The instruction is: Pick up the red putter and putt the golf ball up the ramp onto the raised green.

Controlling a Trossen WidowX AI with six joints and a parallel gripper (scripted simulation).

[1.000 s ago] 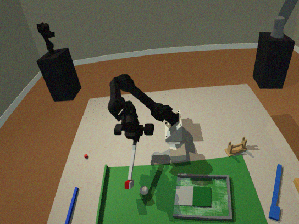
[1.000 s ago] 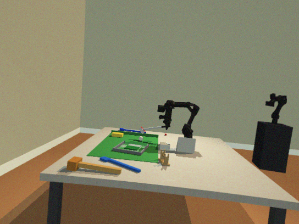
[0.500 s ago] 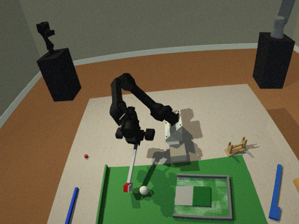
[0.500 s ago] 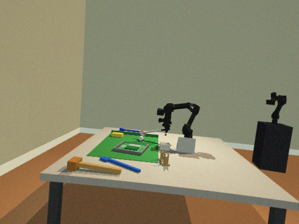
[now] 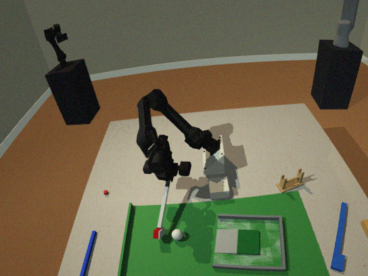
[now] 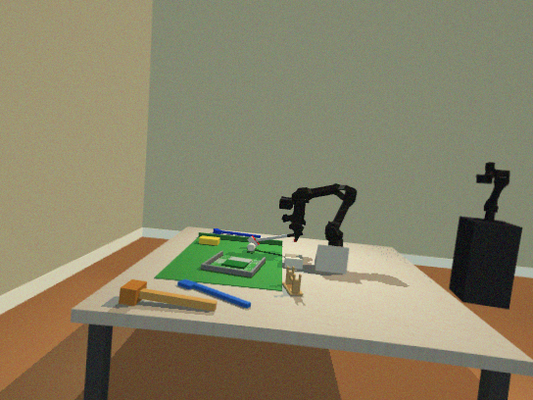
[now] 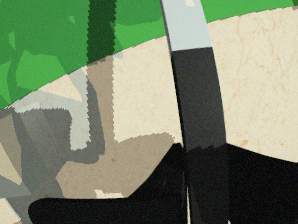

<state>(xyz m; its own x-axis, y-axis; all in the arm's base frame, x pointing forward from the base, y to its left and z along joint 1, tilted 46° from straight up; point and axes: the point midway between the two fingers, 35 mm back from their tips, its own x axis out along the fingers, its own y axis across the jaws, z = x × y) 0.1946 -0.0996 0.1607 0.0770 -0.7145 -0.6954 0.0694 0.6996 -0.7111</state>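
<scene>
The red putter lies 120 mm ahead of my gripper tip. Round my gripper tip: small red cube 320 mm to the right, 70 mm below, 20 mm ahead; then green mat 280 mm ahead, 210 mm to the left, 70 mm below; then white golf ball 220 mm ahead, 50 mm to the left, 50 mm below.
</scene>
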